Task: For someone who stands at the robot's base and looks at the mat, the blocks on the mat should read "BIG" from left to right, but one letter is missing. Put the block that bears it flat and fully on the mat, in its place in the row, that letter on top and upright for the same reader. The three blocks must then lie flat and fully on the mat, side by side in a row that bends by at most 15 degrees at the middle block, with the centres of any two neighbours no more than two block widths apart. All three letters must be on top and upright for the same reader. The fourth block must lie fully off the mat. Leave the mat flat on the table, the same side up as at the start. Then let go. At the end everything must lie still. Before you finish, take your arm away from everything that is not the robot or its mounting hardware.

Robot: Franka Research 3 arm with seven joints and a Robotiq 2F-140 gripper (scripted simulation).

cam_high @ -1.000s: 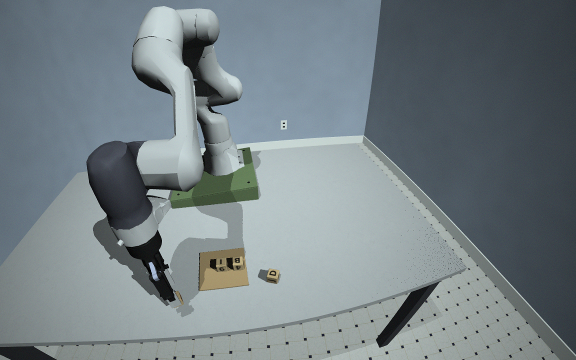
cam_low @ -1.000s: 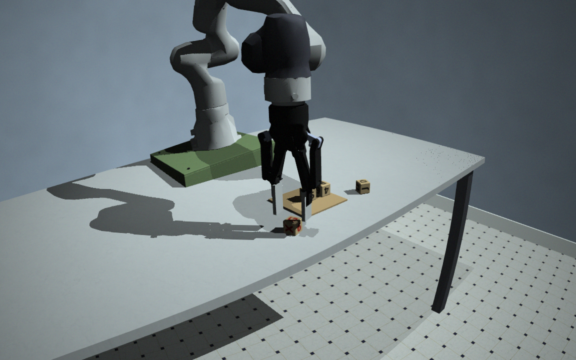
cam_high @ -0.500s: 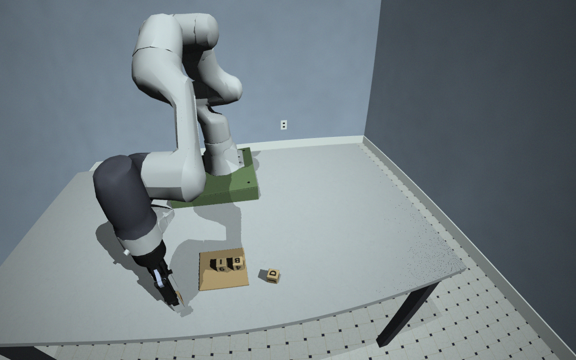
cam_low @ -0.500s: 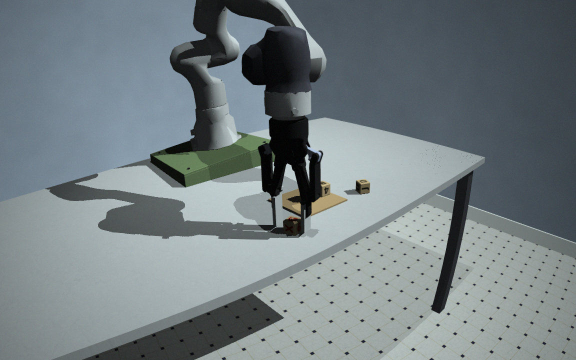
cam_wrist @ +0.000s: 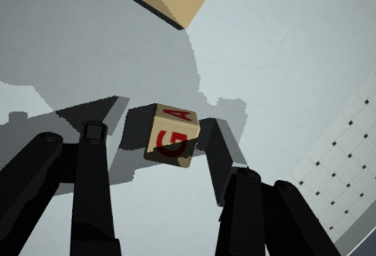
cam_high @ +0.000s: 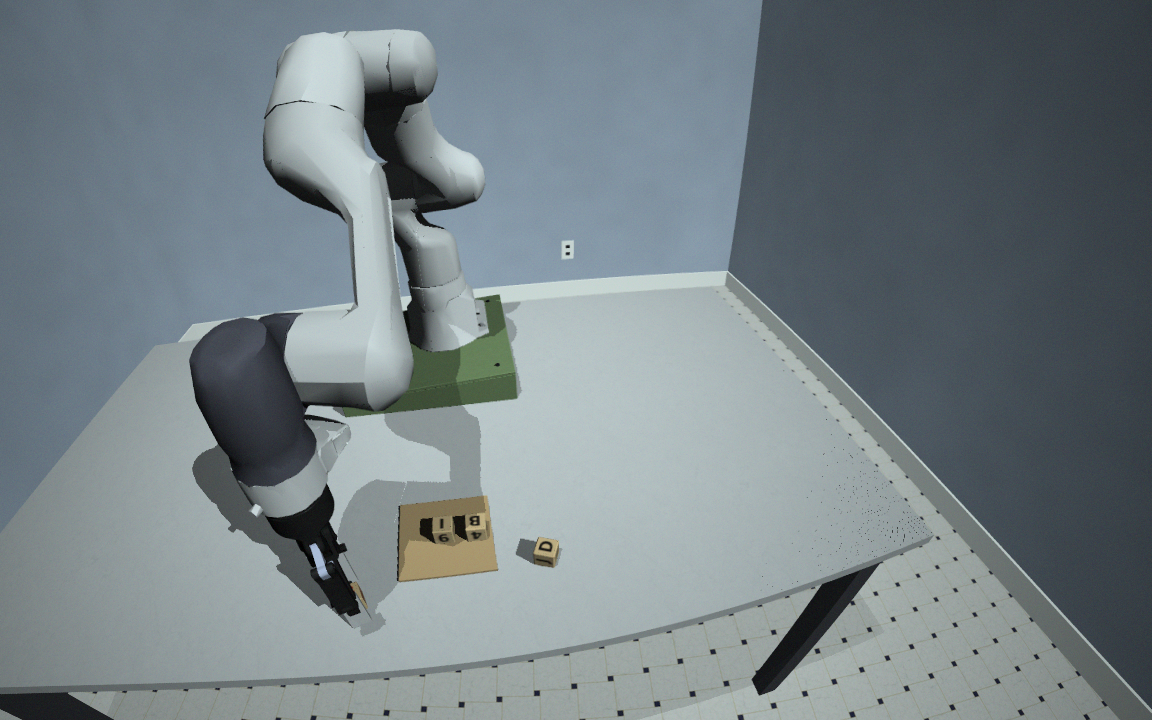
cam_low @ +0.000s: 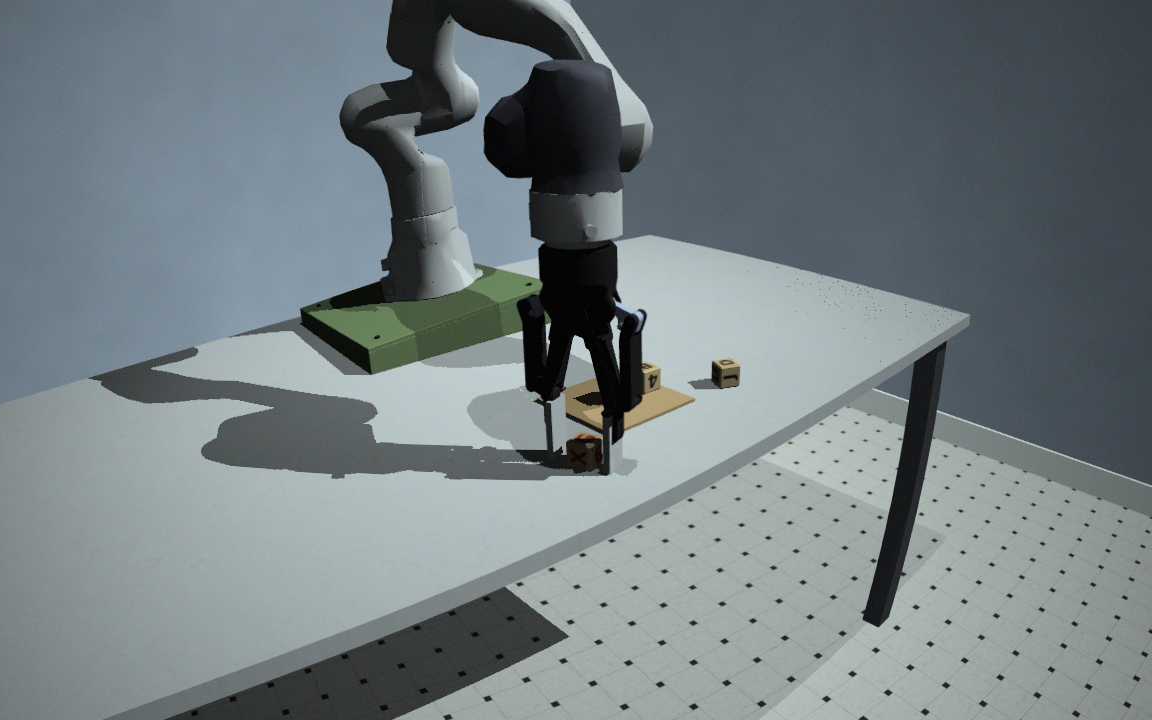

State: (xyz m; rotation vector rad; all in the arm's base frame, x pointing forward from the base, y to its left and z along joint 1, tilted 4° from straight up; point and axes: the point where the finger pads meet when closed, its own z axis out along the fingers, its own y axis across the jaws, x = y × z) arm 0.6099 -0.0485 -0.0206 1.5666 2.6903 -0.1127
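The G block is 20 mm below my hand. Round my hand: tan mat: 120 mm behind, 110 mm to the left, 30 mm below; then I block: 120 mm behind, 110 mm to the left, 10 mm below; then B block: 130 mm behind, 160 mm to the left, 10 mm below.
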